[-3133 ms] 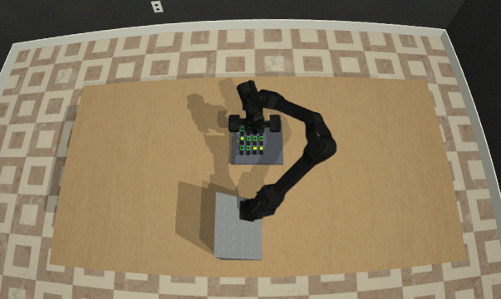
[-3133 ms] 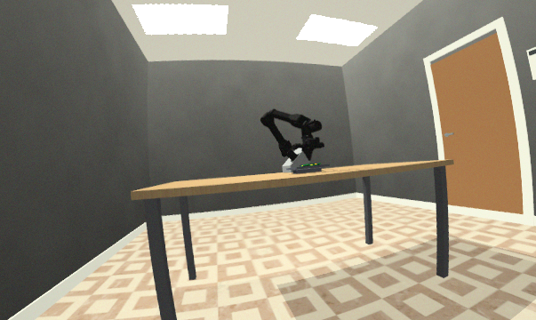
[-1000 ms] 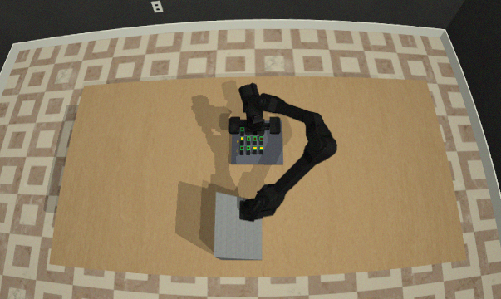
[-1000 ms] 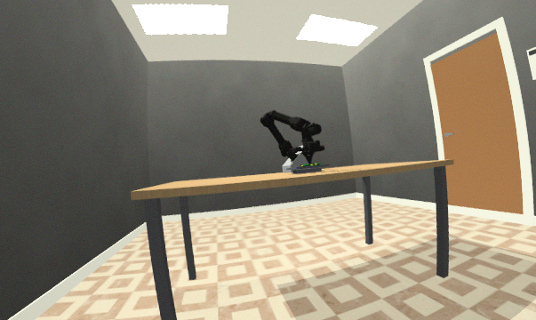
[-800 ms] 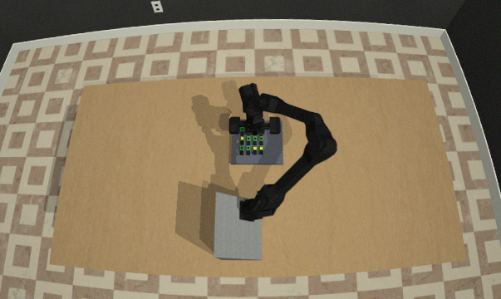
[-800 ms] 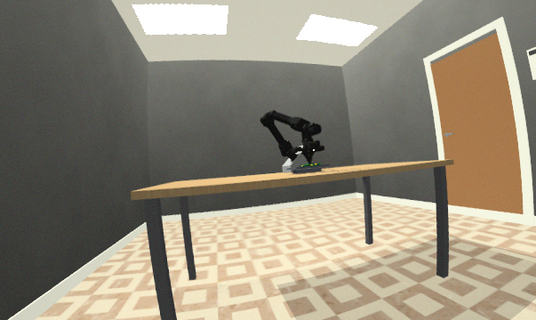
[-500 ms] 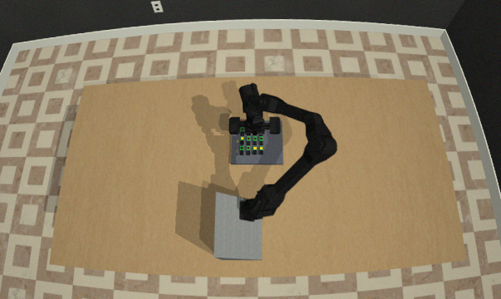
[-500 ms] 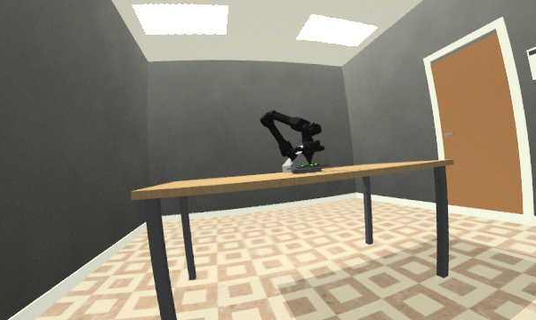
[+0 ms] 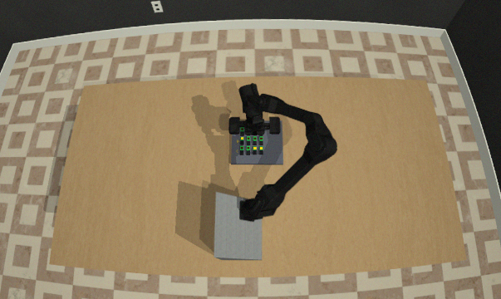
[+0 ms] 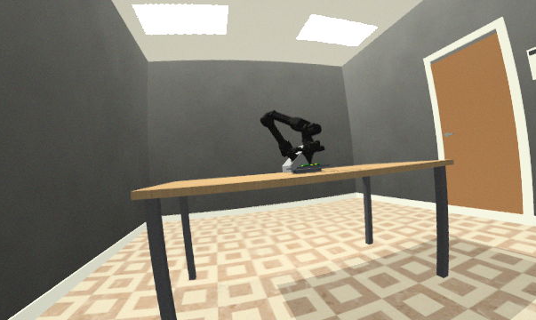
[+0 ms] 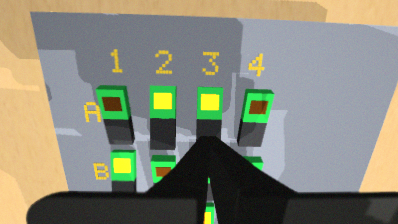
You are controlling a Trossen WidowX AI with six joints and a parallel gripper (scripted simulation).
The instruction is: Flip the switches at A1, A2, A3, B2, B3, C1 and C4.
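The switch A3 is 4 cm below my hand and 2 cm ahead of it. From my hand the other things lie so: switch A2 (4 cm below, 2 cm to the left, 2 cm ahead); switch A4 (4 cm below, 3 cm to the right, 1 cm ahead); switch B3 (4 cm below, 3 cm behind).
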